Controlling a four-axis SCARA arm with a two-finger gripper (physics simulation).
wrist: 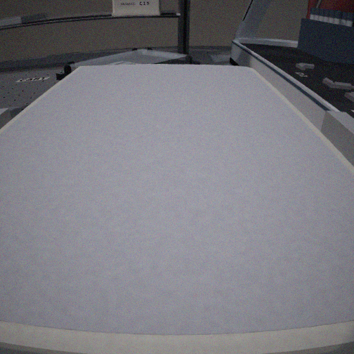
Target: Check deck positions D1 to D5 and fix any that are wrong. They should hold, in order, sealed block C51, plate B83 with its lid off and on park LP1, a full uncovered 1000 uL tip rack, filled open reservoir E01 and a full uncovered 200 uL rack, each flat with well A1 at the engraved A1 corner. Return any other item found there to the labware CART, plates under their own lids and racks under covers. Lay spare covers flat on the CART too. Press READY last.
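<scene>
A large pale flat-topped item point(175, 200) with a thin cream rim fills most of the wrist view, close under the camera. No label or A1 corner can be read on it. My gripper point(165, 128) is open, partly lowered around this item. Parts of its fingers show at the left and right edges, with no grip on the item. Behind the item, the grey top of park LP1 point(145, 56) shows partly hidden. At the upper right is the dark deck point(280, 56) with pale corner pieces and a small position label, too blurred to read surely.
A white box point(136, 7) marked what looks like C15 stands on a raised shelf point(90, 19) at the back. A dark post point(183, 30) rises beside it. A blue rack point(325, 39) with white-topped tubes stands on the deck. A CART label point(32, 79) lies at the left.
</scene>
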